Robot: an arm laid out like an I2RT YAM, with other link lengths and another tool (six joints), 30 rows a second.
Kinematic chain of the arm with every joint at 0, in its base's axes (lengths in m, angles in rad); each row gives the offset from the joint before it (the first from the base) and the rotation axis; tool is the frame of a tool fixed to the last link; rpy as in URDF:
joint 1: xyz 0 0 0.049 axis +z
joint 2: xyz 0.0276 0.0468 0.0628 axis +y
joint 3: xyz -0.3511 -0.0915 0 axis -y
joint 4: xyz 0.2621 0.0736 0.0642 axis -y
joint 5: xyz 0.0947 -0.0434 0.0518 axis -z
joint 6: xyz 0.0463 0 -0.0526 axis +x
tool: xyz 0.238 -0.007 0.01 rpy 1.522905 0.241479 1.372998
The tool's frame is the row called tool.
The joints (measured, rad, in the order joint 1, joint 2, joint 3, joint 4, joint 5, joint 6), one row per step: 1.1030 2.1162 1.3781 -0.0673 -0.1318 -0.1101; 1.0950 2.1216 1.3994 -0.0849 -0.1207 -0.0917; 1.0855 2.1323 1.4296 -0.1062 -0.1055 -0.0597; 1.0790 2.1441 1.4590 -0.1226 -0.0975 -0.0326; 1.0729 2.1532 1.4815 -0.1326 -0.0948 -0.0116; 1.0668 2.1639 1.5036 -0.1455 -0.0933 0.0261; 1.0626 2.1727 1.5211 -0.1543 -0.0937 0.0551; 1.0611 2.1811 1.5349 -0.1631 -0.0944 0.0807; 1.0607 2.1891 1.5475 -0.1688 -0.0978 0.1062
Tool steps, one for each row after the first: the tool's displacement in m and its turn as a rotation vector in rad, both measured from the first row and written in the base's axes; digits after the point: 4 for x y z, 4 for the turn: 0.0097 -0.0010 0.0020 -0.0015 0.0059 -0.0289; 0.0223 -0.0016 0.0038 -0.0012 0.0182 -0.0718; 0.0315 0.0003 0.0059 0.0033 0.0305 -0.1033; 0.0388 0.0022 0.0082 0.0102 0.0412 -0.1263; 0.0453 0.0030 0.0082 0.0170 0.0657 -0.1604; 0.0498 0.0044 0.0085 0.0236 0.0852 -0.1851; 0.0517 0.0055 0.0071 0.0265 0.1040 -0.2046; 0.0525 0.0078 0.0062 0.0320 0.1235 -0.2210
